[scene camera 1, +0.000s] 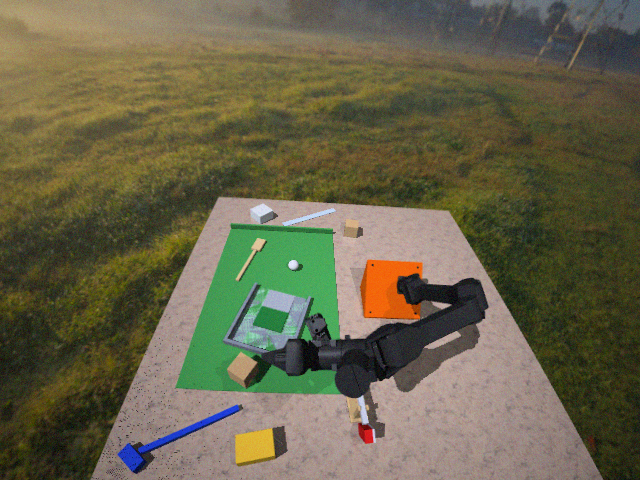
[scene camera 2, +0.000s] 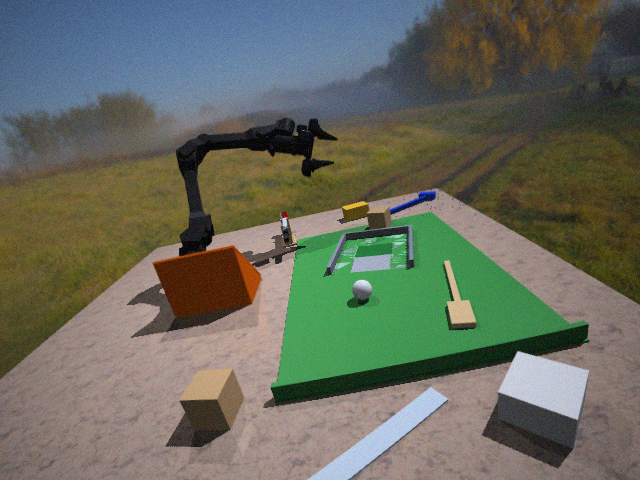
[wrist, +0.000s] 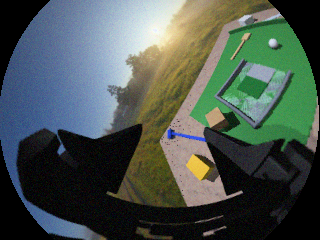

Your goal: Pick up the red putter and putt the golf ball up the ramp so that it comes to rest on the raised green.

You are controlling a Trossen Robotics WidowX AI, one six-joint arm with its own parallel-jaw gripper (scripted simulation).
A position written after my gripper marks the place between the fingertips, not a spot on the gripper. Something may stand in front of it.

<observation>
My gripper [scene camera 1: 270, 355] is open, with nothing in its grasp. Also in view: a tan putter [scene camera 2: 461, 314], a tan cube [scene camera 1: 243, 369] and a tan cube [scene camera 2: 212, 400].
My gripper is seen too in scene camera 2 [scene camera 2: 335, 150] and in the wrist view [wrist: 174, 129].
</observation>
